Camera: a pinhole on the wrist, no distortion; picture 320 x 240 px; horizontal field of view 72.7 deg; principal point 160.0 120.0 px. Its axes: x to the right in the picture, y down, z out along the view. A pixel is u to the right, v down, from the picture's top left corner.
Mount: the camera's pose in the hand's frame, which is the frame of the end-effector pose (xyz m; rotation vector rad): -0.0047 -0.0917 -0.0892 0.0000 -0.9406 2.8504
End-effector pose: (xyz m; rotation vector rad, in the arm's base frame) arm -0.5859 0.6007 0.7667 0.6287 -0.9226 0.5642
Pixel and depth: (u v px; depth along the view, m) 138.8 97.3 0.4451
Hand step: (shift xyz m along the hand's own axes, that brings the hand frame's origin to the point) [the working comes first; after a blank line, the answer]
In the camera's frame: -0.0434 -0.0465 0.4451

0.0250 -0.3241 0.2945
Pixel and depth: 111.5 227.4 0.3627
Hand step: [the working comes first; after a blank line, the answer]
In the camera's frame: -0.0809 0.1792 0.3627

0.0358 -0.4596 0.0930
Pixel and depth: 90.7 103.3 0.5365
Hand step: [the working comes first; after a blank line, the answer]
In the camera's frame: -0.1710 -0.0412 0.5365

0.1466 -0.3994 0.3594
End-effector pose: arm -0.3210 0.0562 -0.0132 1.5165 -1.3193 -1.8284
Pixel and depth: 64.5 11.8 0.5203
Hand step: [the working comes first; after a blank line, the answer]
In the camera's frame: -0.2285 -0.2589 0.5203

0.2332 -0.2243 0.4728
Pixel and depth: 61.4 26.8 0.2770
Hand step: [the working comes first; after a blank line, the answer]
In the camera's frame: -0.1256 -0.1187 0.2770

0.1233 -0.1780 0.1985
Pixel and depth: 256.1 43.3 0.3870
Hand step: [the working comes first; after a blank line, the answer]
In the camera's frame: 0.1711 -0.1365 0.3870

-0.1729 -0.1897 0.3105
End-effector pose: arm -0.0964 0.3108 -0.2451 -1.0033 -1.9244 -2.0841
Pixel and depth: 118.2 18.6 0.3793
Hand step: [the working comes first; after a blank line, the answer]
In the camera's frame: -0.0729 -0.1769 0.3793

0.0744 -0.1854 0.3176
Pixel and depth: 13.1 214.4 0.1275
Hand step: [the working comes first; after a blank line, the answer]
In the camera's frame: -0.0861 0.0554 0.1275

0.0677 -0.2226 -0.0232
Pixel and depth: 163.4 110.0 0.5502
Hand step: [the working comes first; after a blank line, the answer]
In the camera's frame: 0.0086 -0.0253 0.5502

-0.0339 -0.3963 0.3688
